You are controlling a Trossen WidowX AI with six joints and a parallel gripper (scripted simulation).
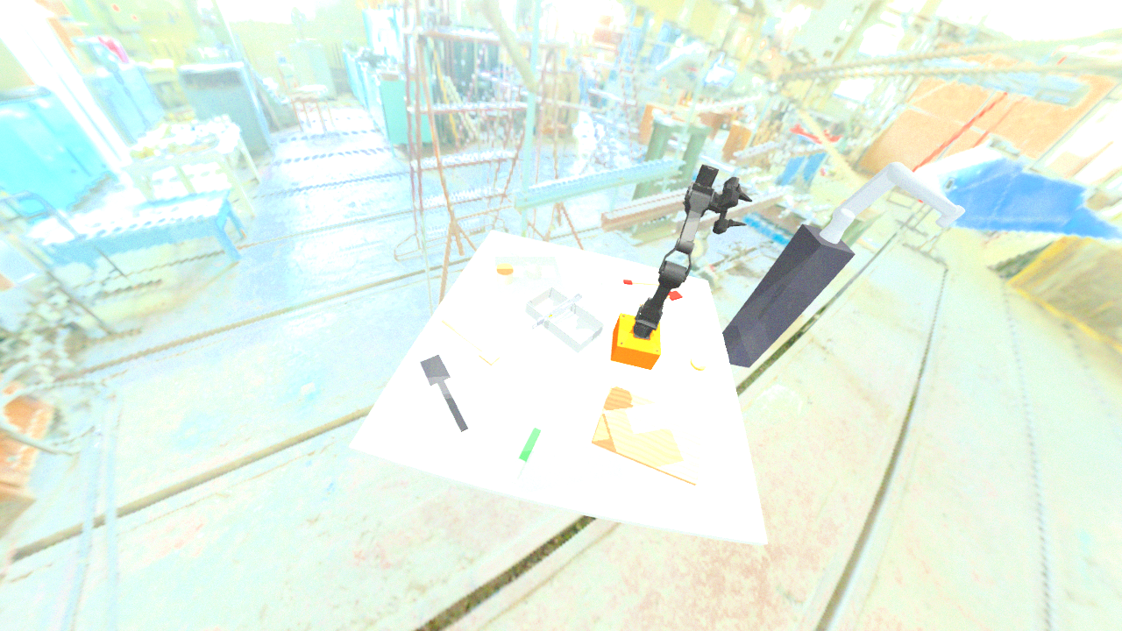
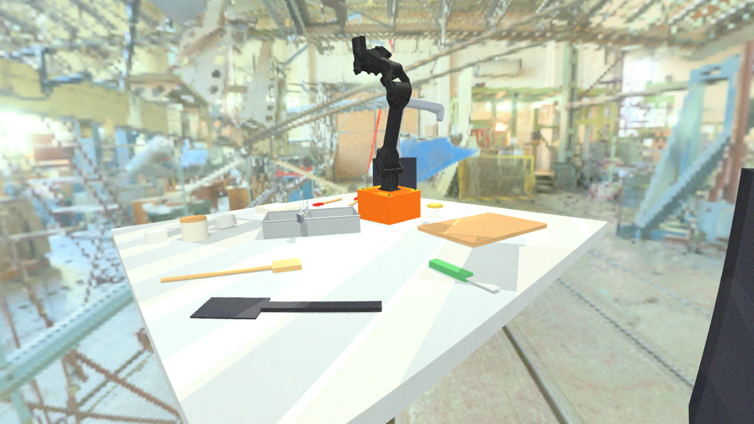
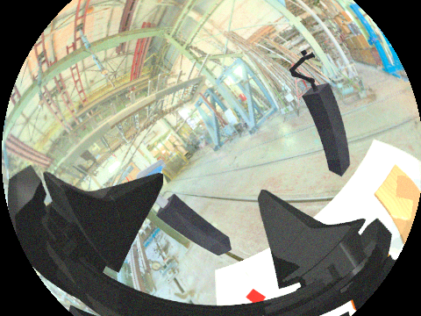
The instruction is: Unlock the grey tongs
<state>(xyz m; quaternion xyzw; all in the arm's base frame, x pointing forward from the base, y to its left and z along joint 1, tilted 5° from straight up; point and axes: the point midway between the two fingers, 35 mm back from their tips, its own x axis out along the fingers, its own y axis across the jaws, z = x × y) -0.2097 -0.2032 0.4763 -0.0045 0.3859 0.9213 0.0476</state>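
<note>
My gripper tip is 58 cm above the grey roasting tin, 54 cm short of it and 9 cm to the right of it. Round my gripper tip: wooden board (60 cm below, 53 cm to the left, 18 cm ahead); then green-handled tool (68 cm to the left, 60 cm below, 58 cm ahead); then black spatula (91 cm ahead, 60 cm below, 50 cm to the left).
</note>
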